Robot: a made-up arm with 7 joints.
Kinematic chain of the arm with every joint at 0, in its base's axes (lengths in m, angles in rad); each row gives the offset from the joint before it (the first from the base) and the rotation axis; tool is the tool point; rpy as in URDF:
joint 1: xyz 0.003 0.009 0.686 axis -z
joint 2: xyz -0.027 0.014 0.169 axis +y
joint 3: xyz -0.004 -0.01 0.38 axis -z
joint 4: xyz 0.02 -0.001 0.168 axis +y
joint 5: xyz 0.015 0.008 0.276 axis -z
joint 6: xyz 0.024 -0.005 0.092 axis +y
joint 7: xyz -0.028 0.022 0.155 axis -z
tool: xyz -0.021 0.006 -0.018 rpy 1.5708 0 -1.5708
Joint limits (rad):
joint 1: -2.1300..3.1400
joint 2: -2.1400..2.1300
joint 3: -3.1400..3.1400
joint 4: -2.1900..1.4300
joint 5: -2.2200..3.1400
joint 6: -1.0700..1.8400
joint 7: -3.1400..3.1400
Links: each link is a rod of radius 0.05 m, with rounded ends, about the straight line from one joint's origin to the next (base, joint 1, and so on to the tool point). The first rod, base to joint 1, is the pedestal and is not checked.
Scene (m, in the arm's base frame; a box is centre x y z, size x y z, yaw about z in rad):
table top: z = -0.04
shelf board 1: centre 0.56 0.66 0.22 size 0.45 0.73 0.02 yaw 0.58
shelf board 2: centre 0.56 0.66 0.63 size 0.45 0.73 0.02 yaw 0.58
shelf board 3: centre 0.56 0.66 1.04 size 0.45 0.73 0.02 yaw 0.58
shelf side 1: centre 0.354 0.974 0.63 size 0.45 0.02 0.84 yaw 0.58
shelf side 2: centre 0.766 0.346 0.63 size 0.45 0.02 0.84 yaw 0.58
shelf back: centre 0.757 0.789 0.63 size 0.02 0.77 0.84 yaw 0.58
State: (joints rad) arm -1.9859 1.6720 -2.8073 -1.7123 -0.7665 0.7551 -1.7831
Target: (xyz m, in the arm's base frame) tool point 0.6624 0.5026 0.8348
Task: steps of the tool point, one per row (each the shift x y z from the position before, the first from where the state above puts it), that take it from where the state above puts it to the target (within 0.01 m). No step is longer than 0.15 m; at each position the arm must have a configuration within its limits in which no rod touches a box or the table.
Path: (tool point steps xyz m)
1: 0.0888 0.0039 0.0957
2: 0.0862 -0.0337 0.0980
3: 0.0694 -0.0667 0.0955
4: 0.0412 -0.0898 0.0886
5: 0.0077 -0.0992 0.0790
6: 0.0968 0.0508 -0.0181
7: 0.0900 0.0504 -0.0049
8: 0.0773 0.0494 0.0046
9: 0.0601 0.0467 0.0094
10: 0.0410 0.0420 0.0090

